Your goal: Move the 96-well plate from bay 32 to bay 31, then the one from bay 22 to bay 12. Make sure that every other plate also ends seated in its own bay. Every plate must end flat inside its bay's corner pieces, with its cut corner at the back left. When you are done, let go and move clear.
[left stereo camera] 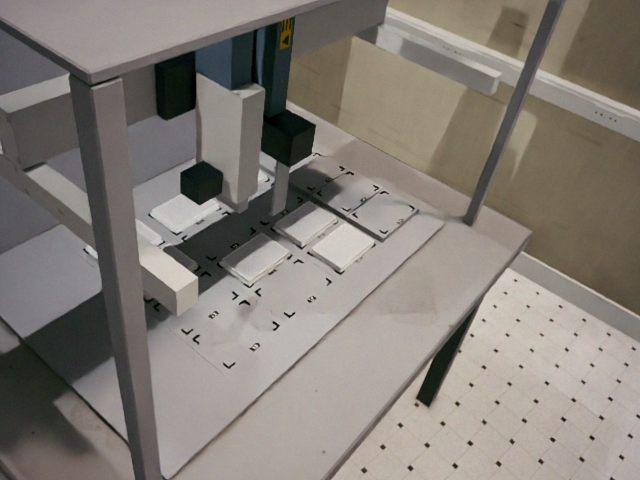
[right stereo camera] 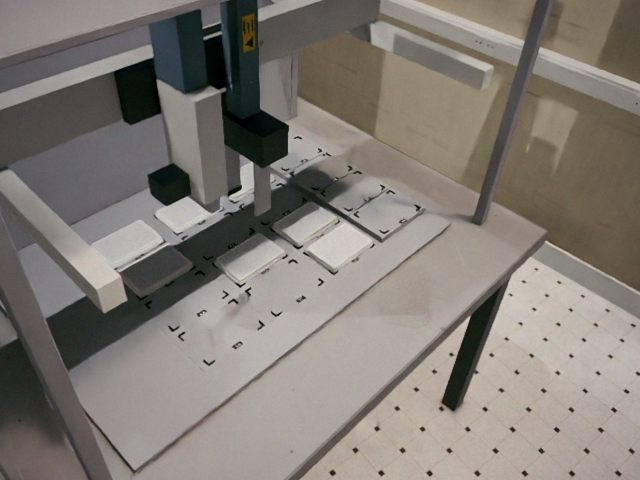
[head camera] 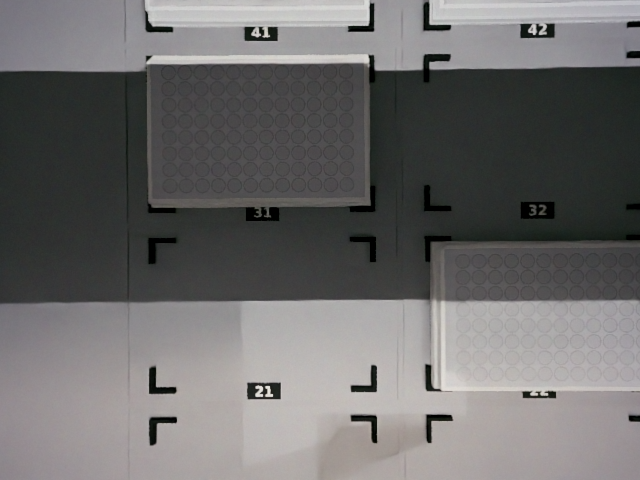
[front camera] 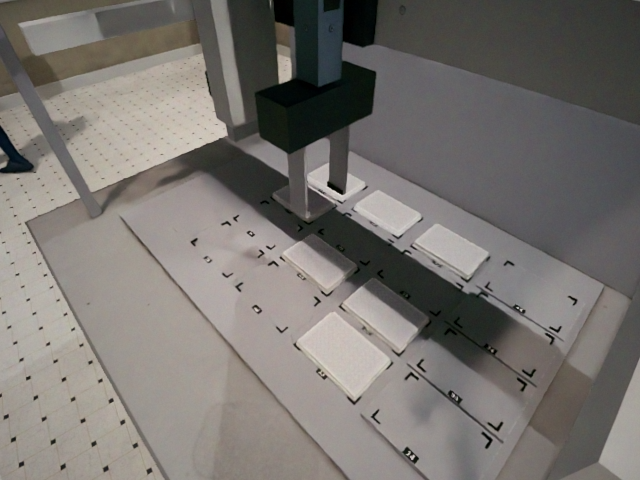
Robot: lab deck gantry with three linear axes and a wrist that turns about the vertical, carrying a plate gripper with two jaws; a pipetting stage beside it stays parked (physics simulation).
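Seen in the pictures: gripper, between the fingertips: (left stereo camera: pixel 260 200) (right stereo camera: pixel 247 201) (front camera: pixel 319 200); robot's base, origin of its link: (left stereo camera: pixel 228 367) (right stereo camera: pixel 209 364) (front camera: pixel 192 242).
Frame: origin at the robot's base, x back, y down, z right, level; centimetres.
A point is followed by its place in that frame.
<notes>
The plate in bay 31 (front camera: pixel 297 198) (head camera: pixel 258 129) {x -6.4, y -1.4, z -25.7 cm} (right stereo camera: pixel 156 269) {x -6.2, y -1.4, z -24.9 cm} lies flat within its corner pieces; its cut corner is too unclear to judge. Bay 32 is empty, its label (head camera: pixel 537 210) {x -22.8, y 0.0, z -21.1 cm} (front camera: pixel 339 247) {x -22.5, y 0.0, z -21.1 cm} uncovered. The other plate (front camera: pixel 319 262) {x -23.5, y -1.4, z -14.4 cm} (head camera: pixel 537 320) {x -22.0, y -1.4, z -14.8 cm} (left stereo camera: pixel 254 259) {x -21.7, y -1.4, z -14.4 cm} (right stereo camera: pixel 250 259) {x -22.0, y -1.4, z -14.0 cm} sits in bay 22. Bay 12 is empty, its label (front camera: pixel 256 308) {x -22.6, y 0.0, z 0.3 cm} (left stereo camera: pixel 311 298) {x -23.0, y 0.0, z 0.1 cm} (right stereo camera: pixel 300 298) {x -22.9, y 0.0, z 0.1 cm} showing. My gripper (front camera: pixel 322 204) {x -22.8, y -16.0, z -15.0 cm} (right stereo camera: pixel 248 201) {x -22.8, y -16.0, z -15.0 cm} is open and empty, its jaws hanging above the deck behind bay 22's plate. In the left stereo view the far jaw is hidden behind the parked pipetting stage.
Plates sit in bay 41 (front camera: pixel 337 180), bay 42 (front camera: pixel 387 212) {x -23.4, y -1.4, z -35.6 cm} and bay 43 (front camera: pixel 450 250) {x -39.5, y -1.4, z -35.5 cm} along the back. Others sit in bay 23 (front camera: pixel 385 314) {x -39.8, y -1.4, z -14.3 cm} and bay 13 (front camera: pixel 343 355) {x -39.9, y -1.5, z -3.7 cm}. The pale pipetting stage (left stereo camera: pixel 227 139) (right stereo camera: pixel 191 144) stands beside the gripper.
</notes>
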